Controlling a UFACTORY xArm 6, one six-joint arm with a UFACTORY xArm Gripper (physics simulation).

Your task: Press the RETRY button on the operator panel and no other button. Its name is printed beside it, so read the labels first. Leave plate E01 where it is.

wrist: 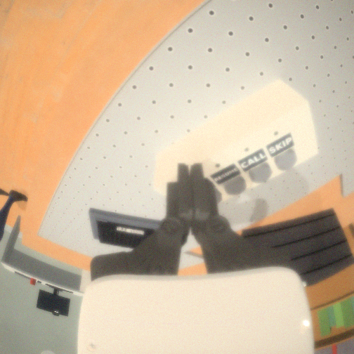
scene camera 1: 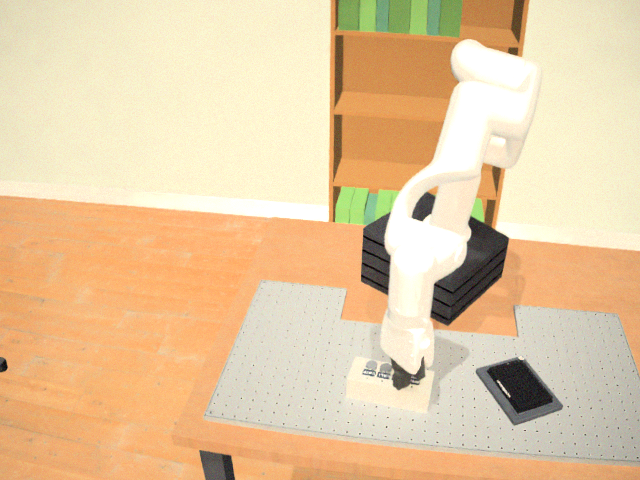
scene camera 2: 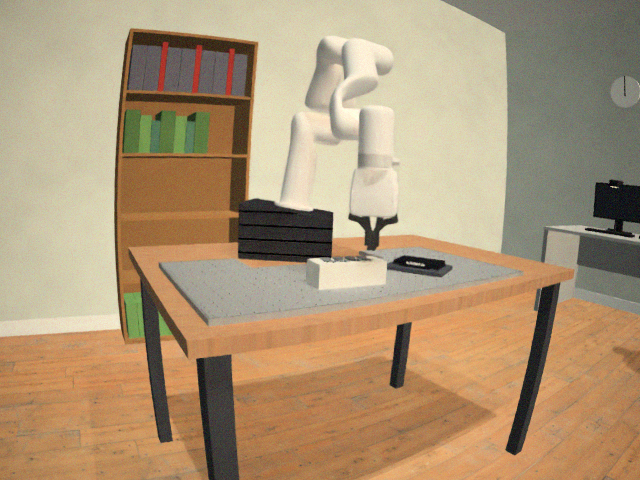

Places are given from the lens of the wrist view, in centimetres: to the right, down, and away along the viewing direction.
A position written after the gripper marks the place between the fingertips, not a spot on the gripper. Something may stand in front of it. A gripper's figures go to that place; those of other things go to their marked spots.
gripper point(wrist: 187, 177): 1, 0, 13
cream operator panel point(wrist: 255, 130): 7, -4, 14
holder point(wrist: 111, 216): -11, 7, 31
The marked spots on the cream operator panel and the holder are 27 cm apart.
